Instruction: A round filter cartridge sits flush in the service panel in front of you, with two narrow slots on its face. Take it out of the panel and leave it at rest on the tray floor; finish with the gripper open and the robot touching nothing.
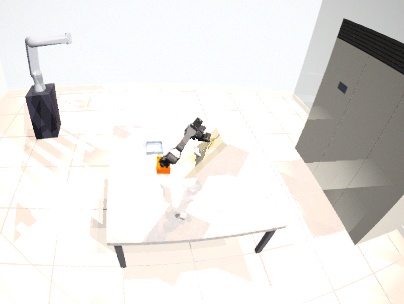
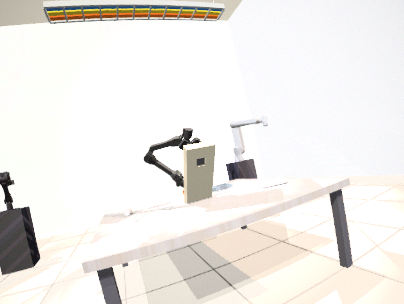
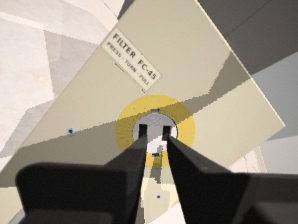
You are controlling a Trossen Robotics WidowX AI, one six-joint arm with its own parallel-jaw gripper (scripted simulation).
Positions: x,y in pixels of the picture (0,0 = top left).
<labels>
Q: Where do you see a round grey filter cartridge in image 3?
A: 157,126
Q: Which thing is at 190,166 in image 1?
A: A beige service panel.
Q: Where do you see a beige service panel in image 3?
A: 181,65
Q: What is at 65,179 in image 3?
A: My gripper.
</labels>
